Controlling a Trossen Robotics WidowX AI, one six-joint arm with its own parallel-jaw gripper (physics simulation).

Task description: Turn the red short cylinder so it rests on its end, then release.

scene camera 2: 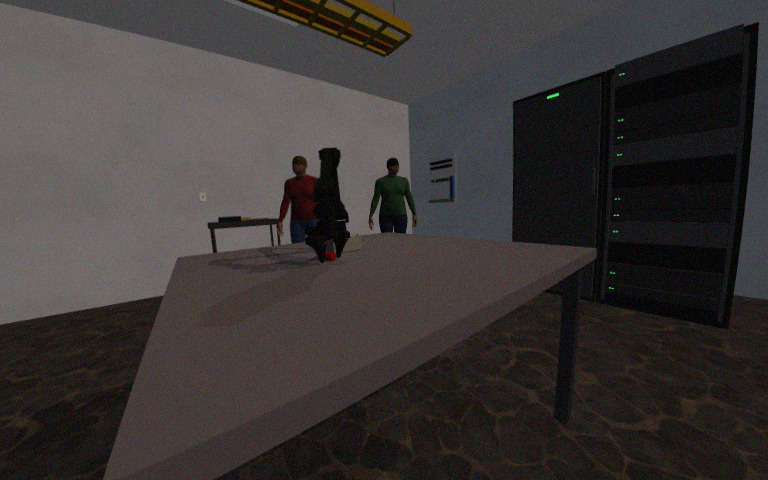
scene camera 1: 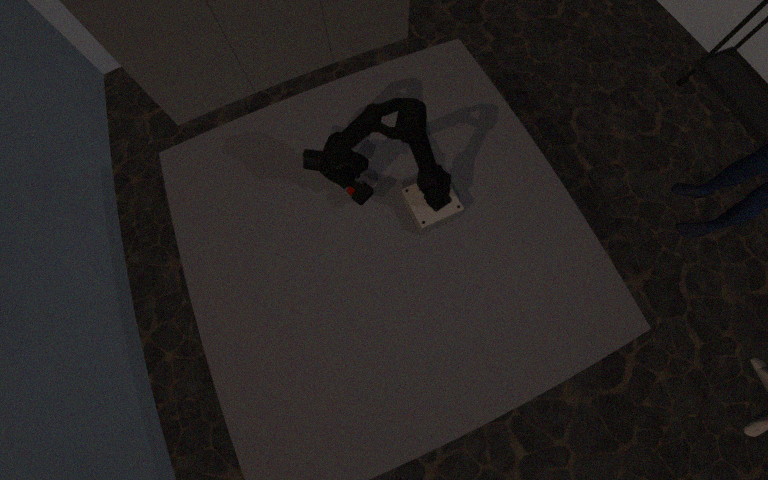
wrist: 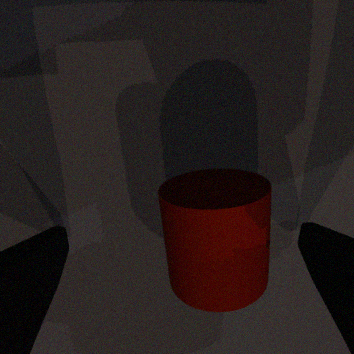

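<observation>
The red short cylinder (scene camera 1: 350, 190) (scene camera 2: 330, 256) (wrist: 218, 250) lies on its side on the table. In the wrist view its curved side faces up and a dark flat end shows at its upper edge. My gripper (scene camera 1: 353, 191) (scene camera 2: 330, 258) (wrist: 185, 236) is open and low over the table, with one finger on each side of the cylinder. In the wrist view there is a gap at both fingers, wider on the left than on the right. In scene camera 1 the arm and a finger hide part of the cylinder.
The pale base plate (scene camera 1: 420, 211) (scene camera 2: 355, 243) carries the arm, beside the cylinder on the table (scene camera 1: 396, 316) (scene camera 2: 317, 339). Two people, one in red (scene camera 2: 297, 195) and one in green (scene camera 2: 391, 195), stand beyond the table. A dark side table (scene camera 2: 243, 223) is by the wall.
</observation>
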